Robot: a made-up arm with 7 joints.
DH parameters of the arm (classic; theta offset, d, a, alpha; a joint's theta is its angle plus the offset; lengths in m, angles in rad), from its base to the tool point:
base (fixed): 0 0 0 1.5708
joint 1: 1.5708 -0.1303 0 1.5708
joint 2: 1.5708 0 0 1.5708
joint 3: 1.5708 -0.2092 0 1.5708
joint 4: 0 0 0 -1.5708
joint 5: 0 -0.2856 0 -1.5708
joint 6: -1.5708 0 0 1.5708
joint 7: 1.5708 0 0 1.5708
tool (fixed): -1.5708 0 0 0
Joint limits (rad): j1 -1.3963..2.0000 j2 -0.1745..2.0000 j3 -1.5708..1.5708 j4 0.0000..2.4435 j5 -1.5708..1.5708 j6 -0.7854..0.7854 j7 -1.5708..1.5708
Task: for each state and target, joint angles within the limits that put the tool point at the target. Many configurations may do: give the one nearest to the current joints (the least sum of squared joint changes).
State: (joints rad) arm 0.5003 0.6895 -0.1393 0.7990 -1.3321 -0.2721 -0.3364
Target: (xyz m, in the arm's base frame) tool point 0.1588 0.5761 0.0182
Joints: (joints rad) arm 0.4517 1.3326 0.3422 0.5951 -1.3321 -0.2721 -0.3364
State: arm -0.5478 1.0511 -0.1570 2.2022 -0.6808 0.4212 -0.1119
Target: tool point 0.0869 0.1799 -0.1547
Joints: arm -1.3005 0.5660 0.3589 2.4415 -0.6808 0.4212 -0.1119
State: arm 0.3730 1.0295 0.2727 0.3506 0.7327 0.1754 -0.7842
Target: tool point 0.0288 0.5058 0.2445
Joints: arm 0.7099 1.6806 0.6020 0.8785 0.7327 0.1754 -0.7842
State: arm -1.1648 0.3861 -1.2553 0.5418 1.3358 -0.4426 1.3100
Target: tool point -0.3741 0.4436 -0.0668
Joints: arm -1.3963 0.8019 -1.5557 0.1947 1.3358 -0.4426 1.3100
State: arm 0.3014 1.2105 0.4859 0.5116 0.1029 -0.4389 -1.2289
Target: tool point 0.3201 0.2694 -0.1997
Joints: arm 0.2114 0.5652 -0.0849 1.2616 0.1029 -0.4389 -1.2289
